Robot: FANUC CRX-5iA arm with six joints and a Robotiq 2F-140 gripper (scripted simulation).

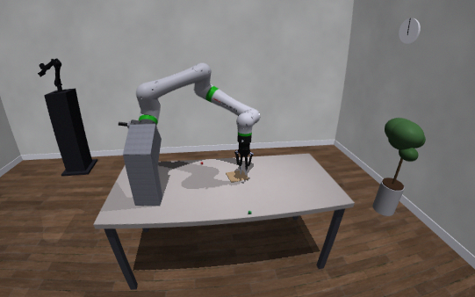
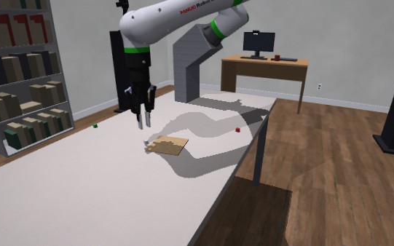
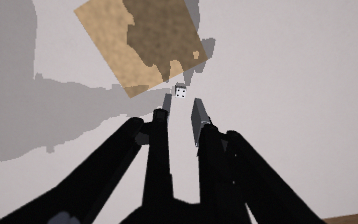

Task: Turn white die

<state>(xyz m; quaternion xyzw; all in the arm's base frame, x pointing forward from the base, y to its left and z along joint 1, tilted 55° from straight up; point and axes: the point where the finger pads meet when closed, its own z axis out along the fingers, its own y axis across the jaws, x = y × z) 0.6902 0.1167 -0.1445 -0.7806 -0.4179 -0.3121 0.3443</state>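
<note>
The white die is 10 cm below my hand. From my hand the other things lie so: red die 33 cm to the left, 27 cm behind, 10 cm below; then tan mat 11 cm below, 9 cm to the left, 2 cm behind; then green die 34 cm to the right, 10 cm below, 4 cm behind.
</note>
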